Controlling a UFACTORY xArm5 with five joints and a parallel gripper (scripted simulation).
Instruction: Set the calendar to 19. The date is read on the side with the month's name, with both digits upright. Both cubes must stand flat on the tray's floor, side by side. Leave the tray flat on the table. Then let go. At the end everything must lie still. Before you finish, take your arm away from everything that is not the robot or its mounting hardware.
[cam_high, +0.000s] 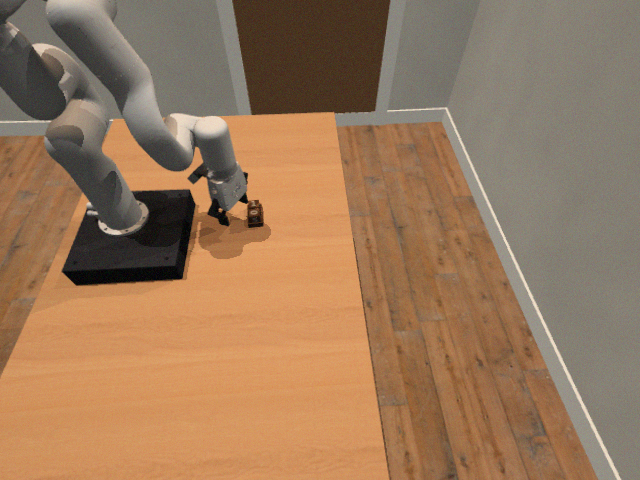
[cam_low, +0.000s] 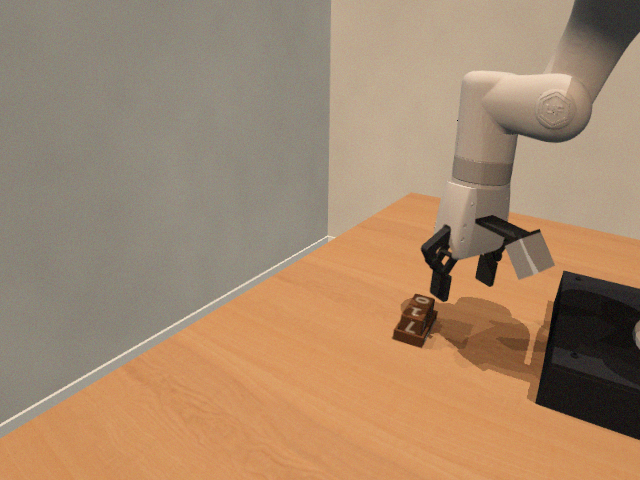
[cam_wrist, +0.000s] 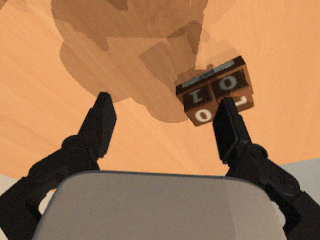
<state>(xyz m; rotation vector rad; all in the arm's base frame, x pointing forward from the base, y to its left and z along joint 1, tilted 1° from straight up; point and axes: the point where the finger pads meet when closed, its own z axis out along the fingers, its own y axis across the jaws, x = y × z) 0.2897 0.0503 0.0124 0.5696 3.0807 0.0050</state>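
Right now the brown date cube is 50 mm below my hand, 50 mm ahead of it and 30 mm to the left of it. Also, from my hand: tray (70 mm below, 40 mm to the left, 40 mm ahead).
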